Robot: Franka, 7 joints.
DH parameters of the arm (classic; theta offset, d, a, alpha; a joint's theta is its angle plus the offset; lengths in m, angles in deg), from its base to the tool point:
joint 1: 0 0.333 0 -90
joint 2: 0 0 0 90
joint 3: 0 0.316 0.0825 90
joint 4: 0 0 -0.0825 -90
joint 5: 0 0.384 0 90
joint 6: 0 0 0.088 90
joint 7: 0 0.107 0 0
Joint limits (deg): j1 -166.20..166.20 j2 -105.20..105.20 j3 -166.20..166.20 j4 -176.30..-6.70 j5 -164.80..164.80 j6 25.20..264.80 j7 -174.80..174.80
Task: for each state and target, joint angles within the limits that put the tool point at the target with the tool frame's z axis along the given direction. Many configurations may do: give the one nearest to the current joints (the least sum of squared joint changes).
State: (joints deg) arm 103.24 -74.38 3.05 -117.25 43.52 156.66 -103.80
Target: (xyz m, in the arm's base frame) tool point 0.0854 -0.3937 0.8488 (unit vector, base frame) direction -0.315 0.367 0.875
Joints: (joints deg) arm 89.29 -105.20 -7.23 -108.05 50.97 148.03 -103.80
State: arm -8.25 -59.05 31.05 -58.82 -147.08 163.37 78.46
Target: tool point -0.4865 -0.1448 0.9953 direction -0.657 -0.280 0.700
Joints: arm 16.05 -59.38 -3.51 -29.83 -164.80 163.94 78.46
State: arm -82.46 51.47 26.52 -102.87 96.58 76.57 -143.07
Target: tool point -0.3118 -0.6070 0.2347 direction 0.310 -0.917 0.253
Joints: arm -121.52 38.78 -1.70 -102.29 130.20 99.84 -143.07
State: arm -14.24 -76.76 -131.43 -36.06 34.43 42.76 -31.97
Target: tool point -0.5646 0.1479 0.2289 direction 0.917 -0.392 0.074
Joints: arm -37.04 -65.55 -147.21 -58.95 6.48 27.50 -31.97
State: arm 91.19 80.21 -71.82 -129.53 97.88 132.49 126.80
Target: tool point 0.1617 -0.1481 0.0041 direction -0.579 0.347 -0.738
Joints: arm 55.38 81.87 -48.27 -151.89 84.94 96.90 126.80
